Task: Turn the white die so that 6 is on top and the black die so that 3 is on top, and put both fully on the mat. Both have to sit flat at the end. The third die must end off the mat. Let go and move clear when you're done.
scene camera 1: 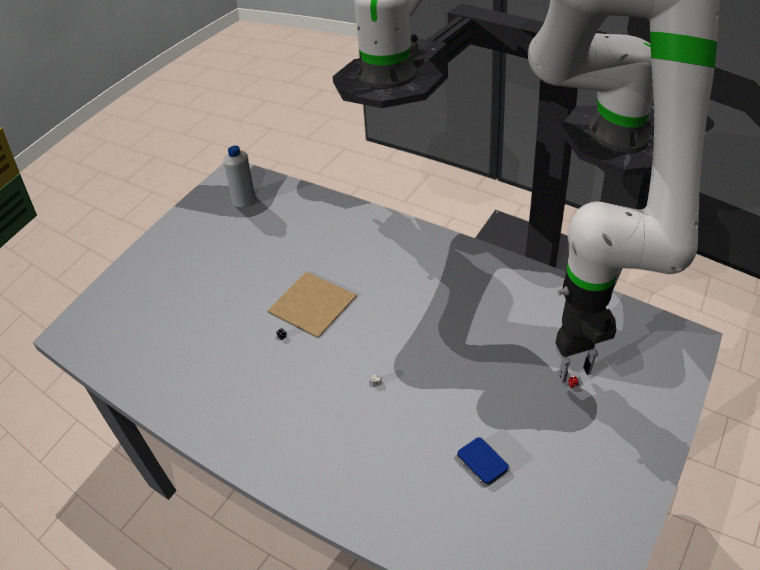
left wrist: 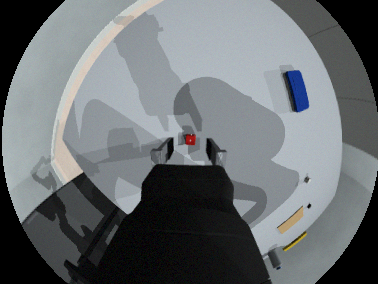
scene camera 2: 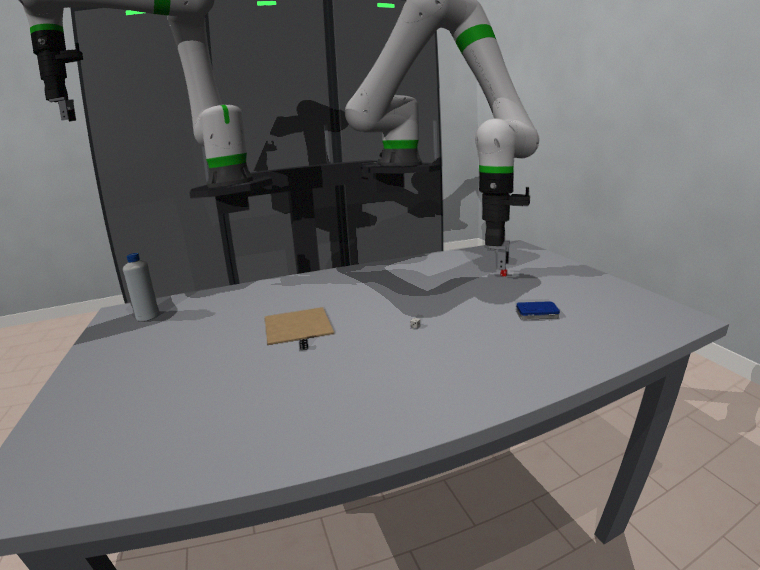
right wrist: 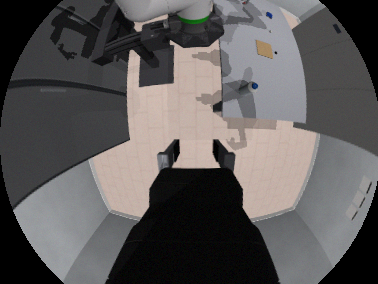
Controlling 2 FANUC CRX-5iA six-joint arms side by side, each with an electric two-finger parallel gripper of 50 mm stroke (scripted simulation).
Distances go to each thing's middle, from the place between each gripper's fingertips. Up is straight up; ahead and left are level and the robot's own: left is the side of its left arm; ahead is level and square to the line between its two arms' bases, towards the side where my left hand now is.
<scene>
My left hand point(scene camera 1: 574, 374) is 250 mm short of the blue-topped box point(scene camera 1: 477, 456), 90 mm to the left of it and 30 mm above it. The rest, counted from my left hand: tan mat point(scene camera 1: 312, 304) (40 mm ahead, 590 mm to the right, 40 mm below); then grey bottle point(scene camera 2: 136, 271) (200 mm behind, 950 mm to the right, 40 mm above).
My right gripper point(scene camera 2: 69, 120) is now 49 cm above the grey bottle, 32 cm short of it and 19 cm to the right of it. From my right hand the other things lie so: tan mat (57 cm below, 56 cm to the left, 56 cm ahead); blue-topped box (105 cm to the left, 77 cm ahead, 56 cm below).
</scene>
